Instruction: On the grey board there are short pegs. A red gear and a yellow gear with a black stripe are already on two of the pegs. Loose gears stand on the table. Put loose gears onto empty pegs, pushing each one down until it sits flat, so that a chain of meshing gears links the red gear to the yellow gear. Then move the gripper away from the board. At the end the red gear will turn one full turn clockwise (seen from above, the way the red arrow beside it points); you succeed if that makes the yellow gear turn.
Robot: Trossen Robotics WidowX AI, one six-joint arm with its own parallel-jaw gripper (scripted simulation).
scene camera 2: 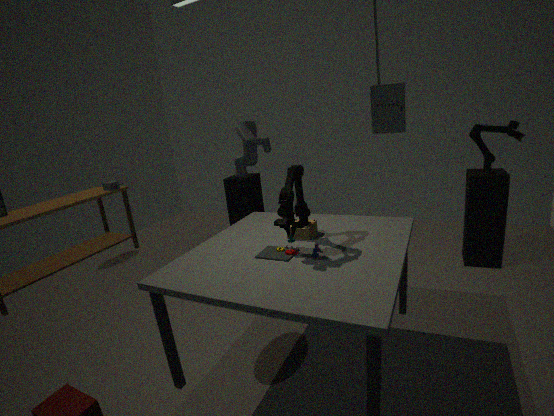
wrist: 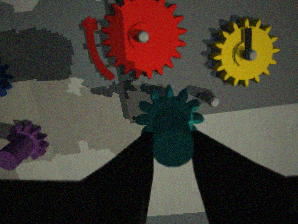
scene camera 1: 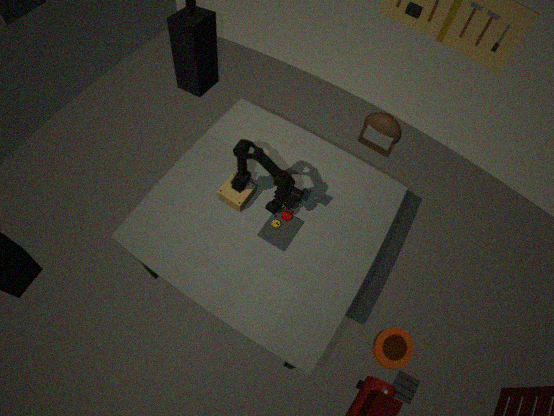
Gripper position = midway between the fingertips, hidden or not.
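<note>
My gripper (wrist: 171, 139), holding a teal gear. Yellow gear (wrist: 233, 43) also seen.
</note>
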